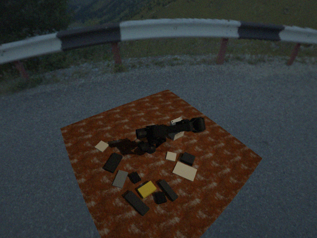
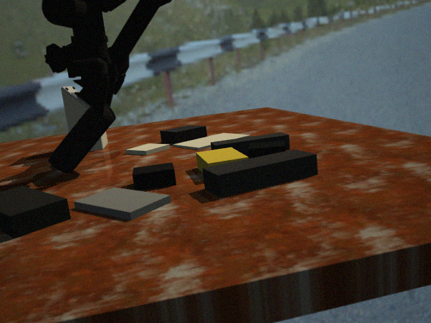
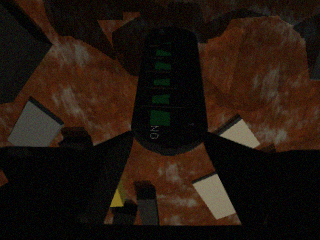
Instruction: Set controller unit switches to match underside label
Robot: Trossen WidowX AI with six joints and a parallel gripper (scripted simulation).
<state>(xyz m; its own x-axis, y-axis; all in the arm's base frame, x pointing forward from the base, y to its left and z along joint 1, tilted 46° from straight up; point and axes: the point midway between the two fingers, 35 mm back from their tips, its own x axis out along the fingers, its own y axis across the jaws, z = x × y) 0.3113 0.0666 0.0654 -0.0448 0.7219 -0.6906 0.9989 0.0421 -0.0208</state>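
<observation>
Now: the cream tile 140 mm behind my gripper tip, 60 mm to the left of it and 100 mm below it. Also, from my gripper tip: cream plate: 160 mm behind, 220 mm to the left, 100 mm below; then grey plate: 260 mm ahead, 50 mm to the left, 100 mm below; then yellow block: 140 mm ahead, 200 mm to the left, 90 mm below.
</observation>
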